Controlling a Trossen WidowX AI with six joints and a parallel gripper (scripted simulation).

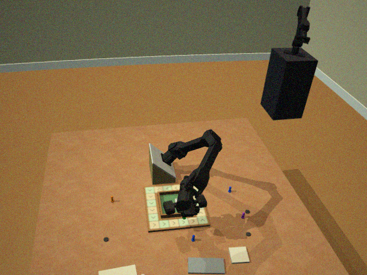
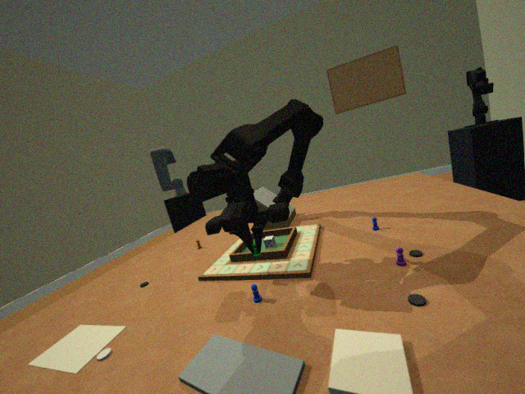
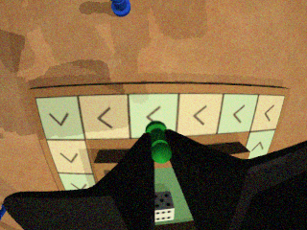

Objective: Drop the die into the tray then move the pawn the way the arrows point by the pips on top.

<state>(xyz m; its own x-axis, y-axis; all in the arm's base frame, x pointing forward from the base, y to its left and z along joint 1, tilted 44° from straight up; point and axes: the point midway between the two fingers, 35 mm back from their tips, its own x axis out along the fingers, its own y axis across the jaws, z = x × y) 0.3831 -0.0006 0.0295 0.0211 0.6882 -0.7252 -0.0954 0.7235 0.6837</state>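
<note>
Right now my gripper tip is 110 mm past the white die, 20 mm above it and 10 mm to the left of it. From my gripper tip the other things lie so: purple pawn: 290 mm to the left, 30 mm below, 10 mm ahead; green tray: 110 mm behind, 40 mm below, 20 mm to the right; green pawn: 10 mm above.
</note>
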